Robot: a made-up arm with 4 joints.
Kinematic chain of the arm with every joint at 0, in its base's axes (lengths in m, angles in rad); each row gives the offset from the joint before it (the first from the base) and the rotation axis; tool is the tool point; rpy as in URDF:
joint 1: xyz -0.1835 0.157 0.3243 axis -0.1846 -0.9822 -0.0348
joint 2: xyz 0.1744 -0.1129 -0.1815 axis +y
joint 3: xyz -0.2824 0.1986 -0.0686 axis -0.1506 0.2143 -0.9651
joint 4: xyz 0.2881 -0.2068 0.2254 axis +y
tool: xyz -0.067 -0.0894 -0.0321 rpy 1.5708 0 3.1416
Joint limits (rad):
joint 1: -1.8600..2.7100
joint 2: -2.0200..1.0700
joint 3: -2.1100..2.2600
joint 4: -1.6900..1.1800
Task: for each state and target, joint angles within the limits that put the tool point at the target. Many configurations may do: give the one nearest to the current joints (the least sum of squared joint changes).
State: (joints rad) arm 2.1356 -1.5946 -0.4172 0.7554
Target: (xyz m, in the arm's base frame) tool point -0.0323 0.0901 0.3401
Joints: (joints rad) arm 1.9013 -1.7067 -0.7771 0.8668
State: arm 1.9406 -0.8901 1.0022 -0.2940
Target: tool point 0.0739 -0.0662 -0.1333
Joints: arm 1.1349 -0.8949 1.7782 -0.2720
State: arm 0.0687 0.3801 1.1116 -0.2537
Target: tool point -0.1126 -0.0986 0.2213
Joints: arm -0.3666 0.3254 0.2903 -0.5626
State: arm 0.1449 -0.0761 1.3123 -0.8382
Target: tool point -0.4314 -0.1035 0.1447
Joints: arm 0.2039 -0.2148 1.3197 -0.8469
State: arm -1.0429 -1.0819 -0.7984 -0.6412
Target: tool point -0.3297 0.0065 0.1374
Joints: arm -1.1132 -1.4864 -0.0820 -0.5193
